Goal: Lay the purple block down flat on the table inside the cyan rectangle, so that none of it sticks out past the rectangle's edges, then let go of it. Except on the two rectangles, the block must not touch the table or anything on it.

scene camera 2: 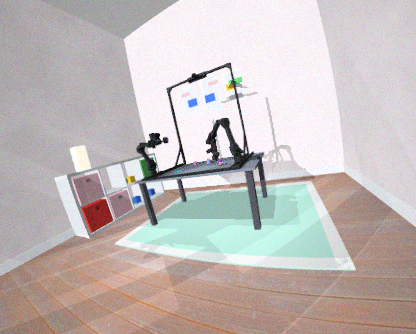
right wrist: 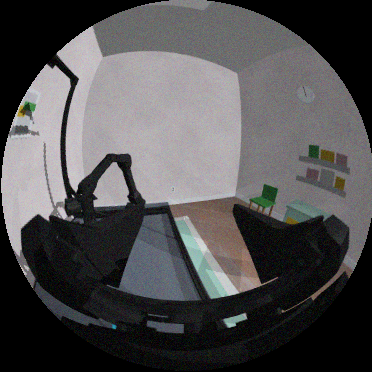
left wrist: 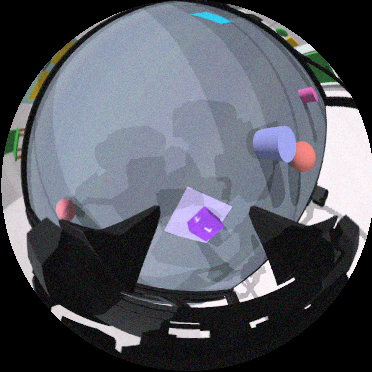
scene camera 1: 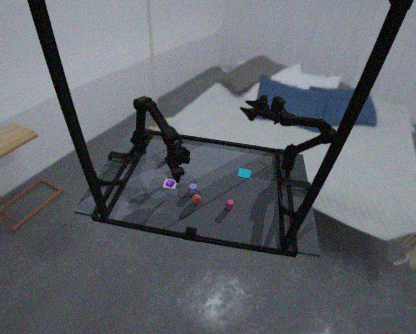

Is my left gripper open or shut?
Open.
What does the purple block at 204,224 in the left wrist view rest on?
The table.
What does my right gripper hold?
Nothing.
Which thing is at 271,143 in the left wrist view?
A lavender cylinder.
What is my left gripper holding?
Nothing.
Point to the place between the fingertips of my left gripper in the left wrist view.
206,210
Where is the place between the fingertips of my right gripper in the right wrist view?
189,208
